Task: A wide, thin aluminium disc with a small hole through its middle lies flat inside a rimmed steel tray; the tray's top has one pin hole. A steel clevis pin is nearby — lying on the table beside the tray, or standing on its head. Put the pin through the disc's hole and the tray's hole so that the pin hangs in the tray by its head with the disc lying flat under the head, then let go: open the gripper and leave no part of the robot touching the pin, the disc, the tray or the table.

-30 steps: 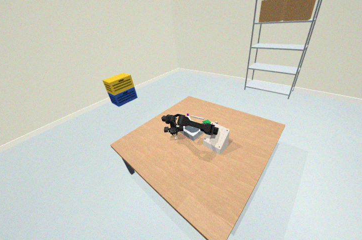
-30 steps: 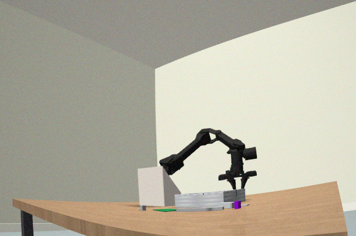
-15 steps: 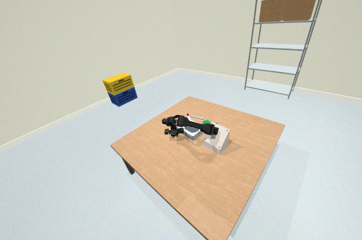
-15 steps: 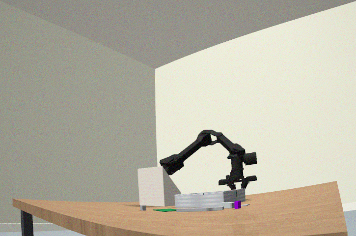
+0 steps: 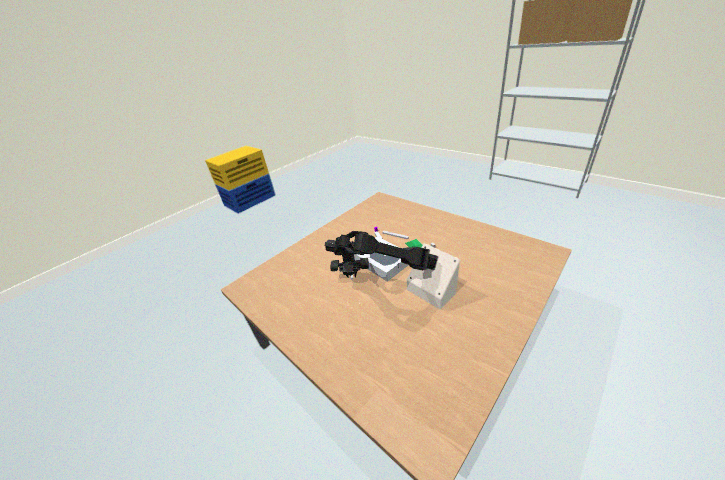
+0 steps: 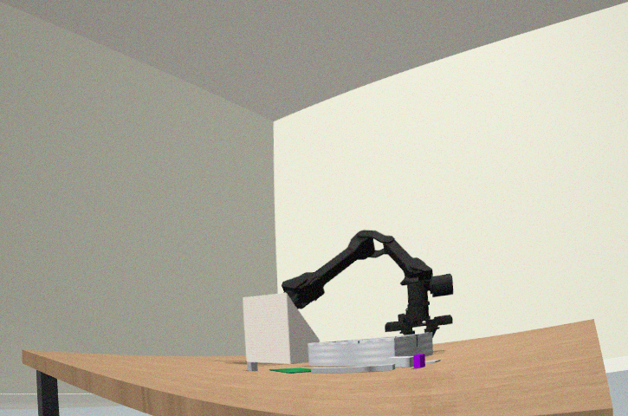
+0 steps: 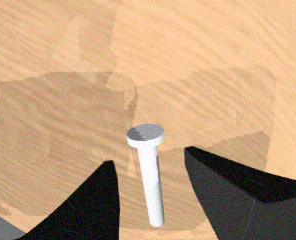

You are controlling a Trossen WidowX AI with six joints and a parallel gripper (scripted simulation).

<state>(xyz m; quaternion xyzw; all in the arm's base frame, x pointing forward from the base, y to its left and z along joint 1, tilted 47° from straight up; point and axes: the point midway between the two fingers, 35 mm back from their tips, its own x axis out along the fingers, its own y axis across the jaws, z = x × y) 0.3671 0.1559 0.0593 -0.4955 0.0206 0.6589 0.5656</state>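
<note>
Right now my gripper tip is 10 mm to the left of the steel clevis pin, 10 mm below it and 10 mm short of it. From my gripper tip the other things lie so: steel tray (180 mm to the right, 60 mm behind, 40 mm above); then flat grey piece (310 mm to the right, 140 mm ahead); then aluminium disc (180 mm to the right, 80 mm behind, 60 mm above).
</note>
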